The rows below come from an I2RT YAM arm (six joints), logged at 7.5 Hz.
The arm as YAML. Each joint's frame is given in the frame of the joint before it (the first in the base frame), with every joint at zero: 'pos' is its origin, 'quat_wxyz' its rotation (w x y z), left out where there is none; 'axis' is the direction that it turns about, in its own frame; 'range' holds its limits. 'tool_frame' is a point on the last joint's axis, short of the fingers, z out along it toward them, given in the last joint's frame.
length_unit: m
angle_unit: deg
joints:
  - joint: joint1
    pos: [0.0, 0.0, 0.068]
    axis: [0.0, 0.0, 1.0]
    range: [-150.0, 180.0]
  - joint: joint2
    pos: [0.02, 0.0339, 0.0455]
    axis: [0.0, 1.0, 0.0]
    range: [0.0, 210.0]
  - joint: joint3
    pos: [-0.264, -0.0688, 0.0]
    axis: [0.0, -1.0, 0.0]
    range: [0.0, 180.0]
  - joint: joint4
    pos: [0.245, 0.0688, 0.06]
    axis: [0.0, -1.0, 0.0]
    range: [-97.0, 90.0]
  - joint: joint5
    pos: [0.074, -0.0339, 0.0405]
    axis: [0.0, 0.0, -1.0]
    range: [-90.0, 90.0]
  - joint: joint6
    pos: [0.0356, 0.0, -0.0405]
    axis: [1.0, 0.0, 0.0]
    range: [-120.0, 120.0]
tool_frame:
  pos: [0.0, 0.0, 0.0]
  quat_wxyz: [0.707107, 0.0, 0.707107, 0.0]
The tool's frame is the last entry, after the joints.
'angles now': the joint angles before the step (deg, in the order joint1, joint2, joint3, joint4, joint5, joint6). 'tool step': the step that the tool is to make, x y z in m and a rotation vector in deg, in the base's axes. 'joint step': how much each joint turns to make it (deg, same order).
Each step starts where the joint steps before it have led.
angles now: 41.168, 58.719, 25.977, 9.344, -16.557, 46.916
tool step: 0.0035, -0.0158, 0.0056, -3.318, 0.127, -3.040
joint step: -3.757, -2.857, 1.368, -7.175, 0.396, -2.666
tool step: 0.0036, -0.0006, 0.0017, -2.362, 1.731, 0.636
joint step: -0.855, 1.124, 2.097, -4.209, -0.920, -1.509
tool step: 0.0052, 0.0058, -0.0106, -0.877, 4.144, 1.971
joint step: 0.008, 3.968, 0.582, -0.306, -2.594, 0.507
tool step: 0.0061, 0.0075, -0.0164, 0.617, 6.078, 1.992
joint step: 0.023, 5.351, -0.043, 1.767, -3.977, 2.406
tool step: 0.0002, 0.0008, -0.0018, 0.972, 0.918, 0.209
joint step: -0.006, 0.444, -0.333, 1.038, -0.967, 1.024
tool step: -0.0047, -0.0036, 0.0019, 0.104, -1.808, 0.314
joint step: 0.028, -2.148, -1.058, -0.018, 0.355, -1.068
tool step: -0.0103, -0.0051, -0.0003, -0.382, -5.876, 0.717
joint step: 0.893, -3.971, -3.096, 2.267, 2.296, -3.359
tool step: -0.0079, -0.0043, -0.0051, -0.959, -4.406, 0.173
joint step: 0.758, -2.599, -3.022, 2.306, 2.307, -2.832
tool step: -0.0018, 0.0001, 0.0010, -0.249, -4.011, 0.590
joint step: 0.542, -0.860, -0.932, 2.238, 1.283, -2.505
